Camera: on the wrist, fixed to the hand. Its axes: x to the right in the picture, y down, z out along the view.
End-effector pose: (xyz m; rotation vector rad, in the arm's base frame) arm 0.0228 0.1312 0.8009 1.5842 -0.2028 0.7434
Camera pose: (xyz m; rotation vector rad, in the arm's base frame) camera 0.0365 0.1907 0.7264 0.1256 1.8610 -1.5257
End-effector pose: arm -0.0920 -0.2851 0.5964 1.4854 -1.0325 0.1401
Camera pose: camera -0.0235 -0.2457 0.5413 1.2447 1.9886 -1.7221
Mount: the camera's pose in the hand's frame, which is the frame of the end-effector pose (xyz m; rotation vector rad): -0.0141 -0.0792 -0.0530 -0.1095 0.2032 -3.1230
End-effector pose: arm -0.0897 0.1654 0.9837 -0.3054 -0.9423 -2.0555
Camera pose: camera -0.1362 0.1651 0.8993 -0.8862 0.1452 0.9475
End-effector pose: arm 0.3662 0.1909 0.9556 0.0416 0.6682 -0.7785
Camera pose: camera 0.2778 0.1571 0.9376 0.8270 -0.2316 2.1840
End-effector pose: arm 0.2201 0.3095 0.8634 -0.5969 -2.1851 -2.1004
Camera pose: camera 0.1967 0.2546 0.7878 -1.7057 0.3896 0.1526
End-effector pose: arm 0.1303 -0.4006 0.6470 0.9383 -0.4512 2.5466
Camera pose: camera 0.1477 -0.3125 0.6120 0.1976 0.6427 -0.3540
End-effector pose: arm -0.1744 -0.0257 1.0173 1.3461 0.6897 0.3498
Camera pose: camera -0.2309 -0.0103 0.9408 -0.9775 1.8497 -1.8850
